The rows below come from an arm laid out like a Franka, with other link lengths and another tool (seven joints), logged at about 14 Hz.
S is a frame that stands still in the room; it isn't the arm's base.
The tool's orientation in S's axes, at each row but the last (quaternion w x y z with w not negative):
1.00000 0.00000 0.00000 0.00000
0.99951 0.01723 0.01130 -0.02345
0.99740 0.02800 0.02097 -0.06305
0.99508 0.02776 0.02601 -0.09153
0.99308 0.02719 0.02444 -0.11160
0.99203 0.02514 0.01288 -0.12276
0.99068 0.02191 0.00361 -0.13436
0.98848 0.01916 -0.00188 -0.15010
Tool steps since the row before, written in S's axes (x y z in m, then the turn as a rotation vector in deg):
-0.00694 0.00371 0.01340 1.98 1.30 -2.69
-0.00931 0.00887 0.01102 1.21 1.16 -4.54
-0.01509 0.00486 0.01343 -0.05 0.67 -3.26
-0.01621 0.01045 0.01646 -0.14 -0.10 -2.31
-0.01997 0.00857 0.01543 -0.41 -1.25 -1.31
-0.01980 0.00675 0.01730 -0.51 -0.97 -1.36
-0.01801 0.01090 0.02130 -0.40 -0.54 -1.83
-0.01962 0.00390 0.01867 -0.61 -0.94 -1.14
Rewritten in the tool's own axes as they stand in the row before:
-0.00694 0.00371 0.01340 1.98 1.30 -2.69
-0.00997 0.00879 0.01050 1.26 1.06 -4.55
-0.01617 0.00361 0.01253 0.01 0.48 -3.29
-0.01874 0.00811 0.01503 0.01 -0.24 -2.30
-0.02218 0.00464 0.01403 -0.05 -1.37 -1.25
-0.02139 0.00251 0.01653 -0.22 -1.13 -1.32
-0.02054 0.00660 0.02077 -0.22 -0.70 -1.80
-0.01993 -0.00138 0.01870 -0.30 -1.12 -1.10

